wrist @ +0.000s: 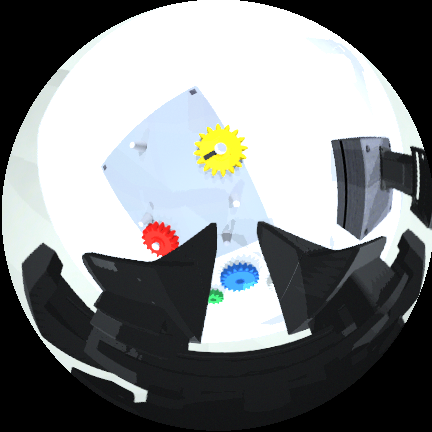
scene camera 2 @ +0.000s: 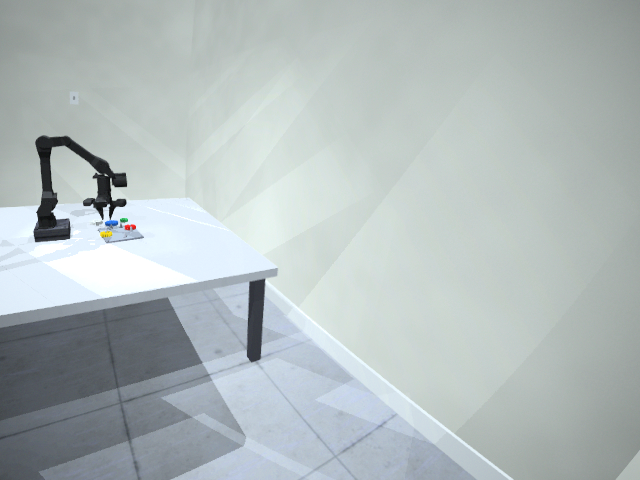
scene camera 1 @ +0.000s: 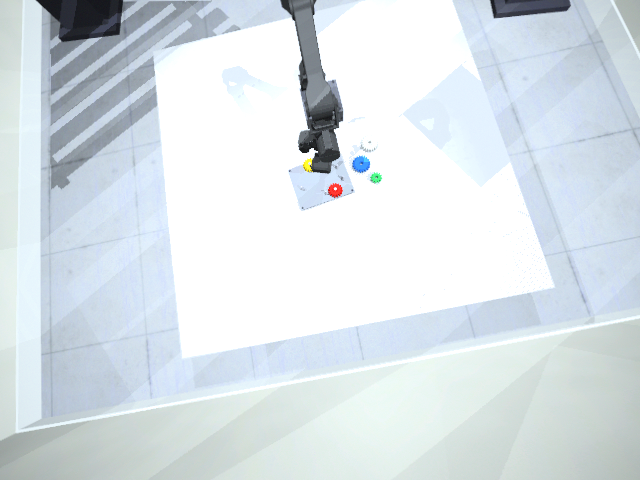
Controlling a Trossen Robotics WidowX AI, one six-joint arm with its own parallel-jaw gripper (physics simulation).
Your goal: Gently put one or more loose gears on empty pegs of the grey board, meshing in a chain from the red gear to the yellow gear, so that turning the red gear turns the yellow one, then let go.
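Places are measured from the arm's base along level axes (x back, y left, z down), in millimetres.
Where they show: gripper, fingertip midpoint: (wrist: 236, 227) (scene camera 2: 106, 219); arm's base at its link origin: (wrist: 385, 167) (scene camera 2: 47, 226).
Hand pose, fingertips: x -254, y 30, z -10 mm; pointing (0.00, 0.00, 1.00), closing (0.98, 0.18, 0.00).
Each offset is from my fingertips to the top centre of the thing. Level surfaces: height alone.
The red gear @[dx -105, dy +28, dz +41 mm] (scene camera 1: 335, 190) (scene camera 2: 130, 227) (wrist: 161, 239) and the yellow gear @[dx +1, dy -62, dz +40 mm] (scene camera 1: 308, 165) (scene camera 2: 105, 234) (wrist: 229, 161) sit apart on the grey board @[dx -55, dy -27, dz +36 mm] (scene camera 1: 315, 198) (wrist: 175, 175). Bare pegs stand on it, including one peg @[dx +5, dy -6, dz +37 mm] (wrist: 236, 203) near the yellow gear. The blue gear @[dx -9, dy +131, dz +49 mm] (scene camera 1: 361, 164) (scene camera 2: 111, 223) (wrist: 240, 277), green gear @[dx -67, dy +181, dz +49 mm] (scene camera 1: 375, 177) (scene camera 2: 124, 220) (wrist: 216, 297) and white gear @[dx +73, dy +168, dz +49 mm] (scene camera 1: 369, 147) (scene camera 2: 97, 223) lie on the table beside the board. My gripper (scene camera 2: 106, 219) (wrist: 236, 227) is partly open and empty, above the board's edge near the loose gears. The arm hides part of the board in the first scene view.
The arm's base (scene camera 1: 336, 93) (scene camera 2: 52, 230) (wrist: 365, 185) stands on the white table @[dz +66 mm] (scene camera 1: 258, 289) (scene camera 2: 227, 263), behind the board. The blue gear lies between the white and green gears. A wall (scene camera 2: 439, 206) rises beyond the table's side.
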